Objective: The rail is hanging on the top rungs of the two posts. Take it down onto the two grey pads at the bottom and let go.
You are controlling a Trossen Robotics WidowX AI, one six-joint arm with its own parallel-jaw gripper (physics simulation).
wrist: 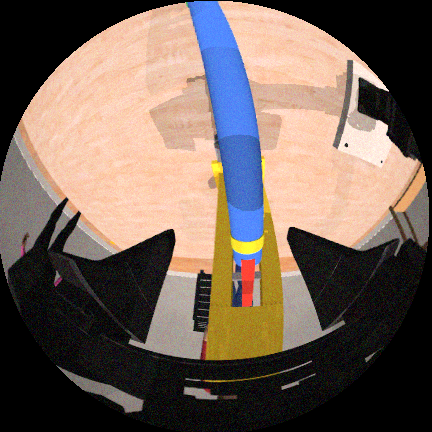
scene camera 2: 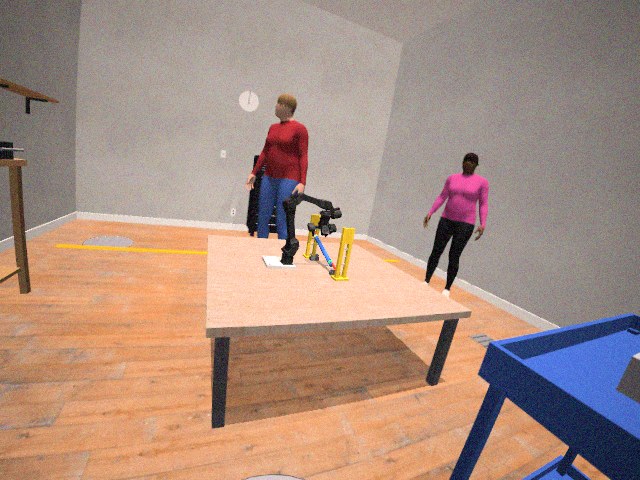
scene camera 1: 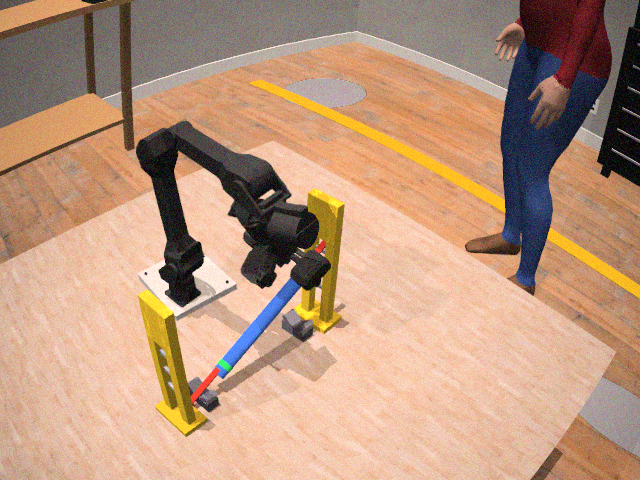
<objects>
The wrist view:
gripper: 233, 234
blue rail: 231, 100
yellow post: 233, 332
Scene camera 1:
gripper: 303, 273
grey pads: 292, 323
yellow post: 159, 321
yellow post: 329, 211
</objects>
